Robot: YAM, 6 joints.
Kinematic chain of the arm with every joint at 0, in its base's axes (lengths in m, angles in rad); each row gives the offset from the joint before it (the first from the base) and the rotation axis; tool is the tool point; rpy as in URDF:
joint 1: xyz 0 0 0.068 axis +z
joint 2: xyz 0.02 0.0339 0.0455 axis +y
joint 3: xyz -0.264 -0.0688 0 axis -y
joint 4: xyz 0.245 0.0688 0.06 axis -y
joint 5: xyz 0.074 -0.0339 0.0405 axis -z
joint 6: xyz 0.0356 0 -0.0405 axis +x
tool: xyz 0 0 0 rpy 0 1.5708 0
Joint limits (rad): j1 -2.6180..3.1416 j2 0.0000..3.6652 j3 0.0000..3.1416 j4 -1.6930..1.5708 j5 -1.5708..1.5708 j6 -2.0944..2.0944
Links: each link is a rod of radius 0.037 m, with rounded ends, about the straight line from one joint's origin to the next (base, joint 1, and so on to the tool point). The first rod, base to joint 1, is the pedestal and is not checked.
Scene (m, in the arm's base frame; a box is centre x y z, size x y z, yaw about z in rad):
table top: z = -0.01
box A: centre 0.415 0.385 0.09 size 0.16 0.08 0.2 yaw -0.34
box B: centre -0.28 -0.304 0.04 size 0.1 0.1 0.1 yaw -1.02
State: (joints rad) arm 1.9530 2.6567 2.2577 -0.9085 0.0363 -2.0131
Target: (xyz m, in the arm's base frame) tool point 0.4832 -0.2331 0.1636
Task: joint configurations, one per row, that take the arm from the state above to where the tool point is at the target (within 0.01 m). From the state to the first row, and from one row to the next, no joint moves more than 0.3 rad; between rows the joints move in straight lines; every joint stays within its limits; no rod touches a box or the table.
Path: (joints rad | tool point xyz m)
1: 1.6970 2.5893 2.2961 -0.9036 0.0909 -2.0334 | -0.0643 0.5328 0.1367
2: 1.4410 2.5219 2.3344 -0.8986 0.1454 -2.0538 | 0.0747 0.5325 0.1835
3: 1.1850 2.4545 2.3728 -0.8937 0.2000 -2.0741 | 0.2076 0.4923 0.2306
4: 0.9290 2.3870 2.4111 -0.8888 0.2546 -2.0944 | 0.3222 0.4161 0.2777
5: 0.6559 2.4191 2.3914 -0.8921 0.2423 -2.0781 | 0.4255 0.3167 0.2549
6: 0.3827 2.4512 2.3717 -0.8955 0.2301 -2.0619 | 0.4979 0.1917 0.2320
7: 0.1096 2.4833 2.3520 -0.8988 0.2178 -2.0456 | 0.5332 0.0509 0.2092
8: -0.1636 2.5154 2.3323 -0.9022 0.2056 -2.0294 | 0.5282 -0.0946 0.1863
9: -0.4367 2.5475 2.3125 -0.9055 0.1934 -2.0131 | 0.4832 -0.2331 0.1636

